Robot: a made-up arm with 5 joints.
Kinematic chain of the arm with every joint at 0, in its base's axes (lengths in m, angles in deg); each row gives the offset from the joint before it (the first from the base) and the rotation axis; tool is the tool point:
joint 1: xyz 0 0 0.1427 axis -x
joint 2: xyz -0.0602 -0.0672 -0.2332 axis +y
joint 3: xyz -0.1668 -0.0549 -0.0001 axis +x
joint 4: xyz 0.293 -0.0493 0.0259 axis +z
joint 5: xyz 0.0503 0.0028 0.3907 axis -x
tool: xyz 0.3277 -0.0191 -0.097
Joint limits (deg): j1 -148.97..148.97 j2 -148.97..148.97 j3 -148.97..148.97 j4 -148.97..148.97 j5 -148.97..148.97
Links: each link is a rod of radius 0.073 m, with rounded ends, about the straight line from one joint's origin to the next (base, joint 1, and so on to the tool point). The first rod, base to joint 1, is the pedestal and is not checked.
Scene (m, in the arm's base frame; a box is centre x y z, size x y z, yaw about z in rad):
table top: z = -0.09
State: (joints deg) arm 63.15 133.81 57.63 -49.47 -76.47
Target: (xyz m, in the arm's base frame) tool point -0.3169 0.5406 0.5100
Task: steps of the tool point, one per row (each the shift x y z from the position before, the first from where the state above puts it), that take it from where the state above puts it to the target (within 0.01 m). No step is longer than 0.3 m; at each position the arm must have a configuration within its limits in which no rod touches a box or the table.
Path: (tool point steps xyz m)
1: -0.0250 0.1692 0.2189
2: -0.0104 0.2308 0.1430
3: 0.0051 0.2591 0.0520
4: 0.0204 0.2522 -0.0396
5: 0.0349 0.2139 -0.1181
6: 0.0480 0.1532 -0.1734

